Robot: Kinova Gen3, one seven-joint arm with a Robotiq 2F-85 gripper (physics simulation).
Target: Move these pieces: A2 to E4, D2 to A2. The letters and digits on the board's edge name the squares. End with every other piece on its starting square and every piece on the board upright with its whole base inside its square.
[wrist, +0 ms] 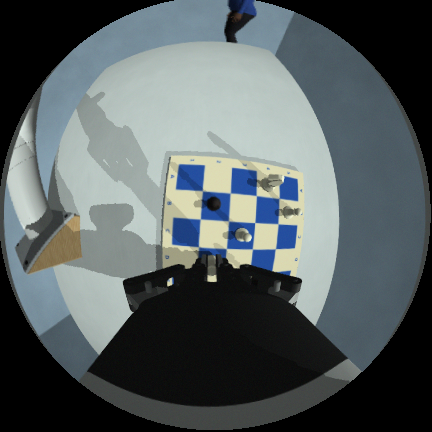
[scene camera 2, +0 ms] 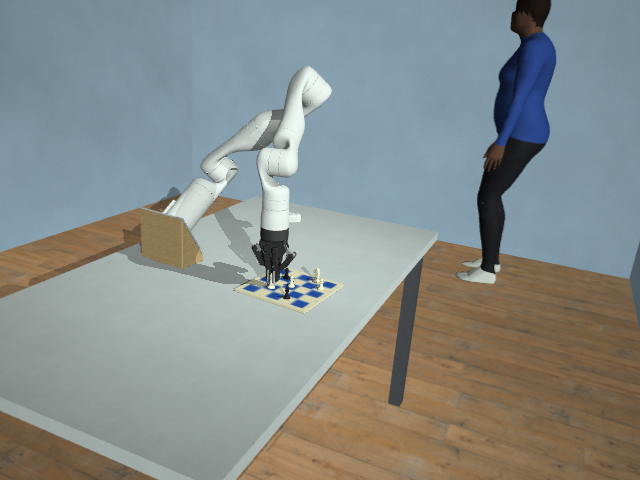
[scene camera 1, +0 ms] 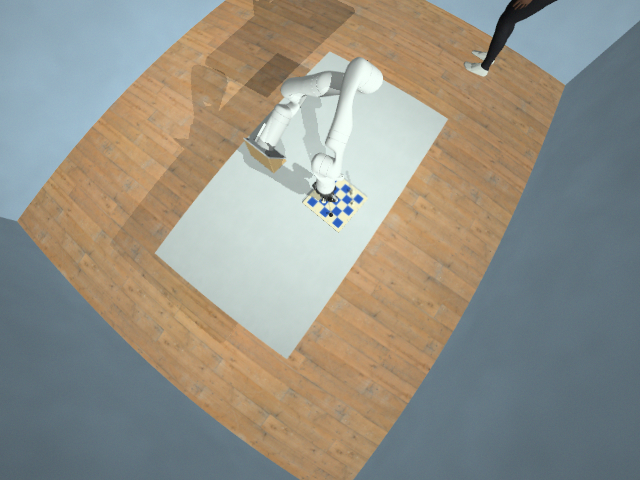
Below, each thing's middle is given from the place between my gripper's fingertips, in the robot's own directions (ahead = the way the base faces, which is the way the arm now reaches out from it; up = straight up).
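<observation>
Chessboard (scene camera 2: 305, 295): my hand 4 cm short of it, 3 cm to the right of it, 2 cm above it.
</observation>
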